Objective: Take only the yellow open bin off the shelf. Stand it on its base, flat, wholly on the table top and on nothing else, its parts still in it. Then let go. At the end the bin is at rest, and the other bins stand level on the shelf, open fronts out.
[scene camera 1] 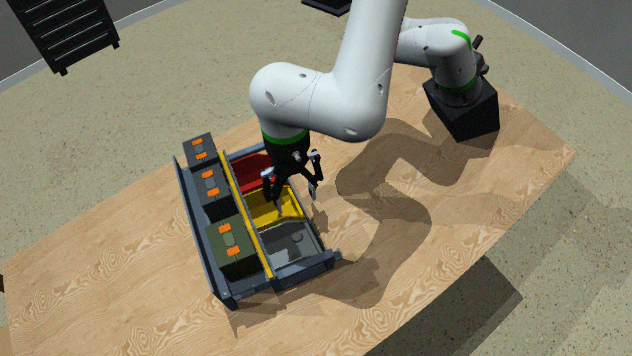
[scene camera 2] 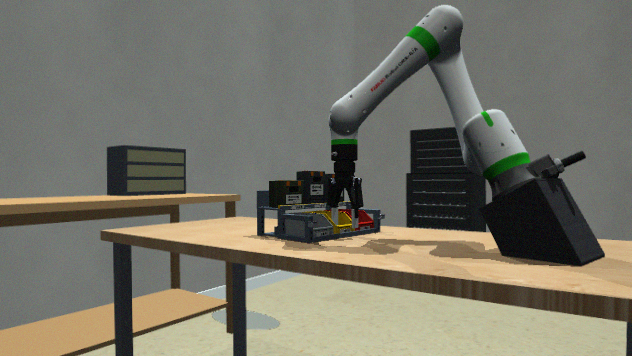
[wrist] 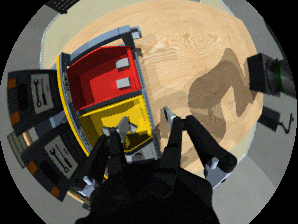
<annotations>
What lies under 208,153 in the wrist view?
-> My gripper.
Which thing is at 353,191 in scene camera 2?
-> My gripper.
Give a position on a yellow open bin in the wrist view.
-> At 135,110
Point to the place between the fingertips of my gripper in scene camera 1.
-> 295,203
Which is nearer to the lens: the grey bin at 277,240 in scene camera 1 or the red bin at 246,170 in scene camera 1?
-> The grey bin.
</annotations>
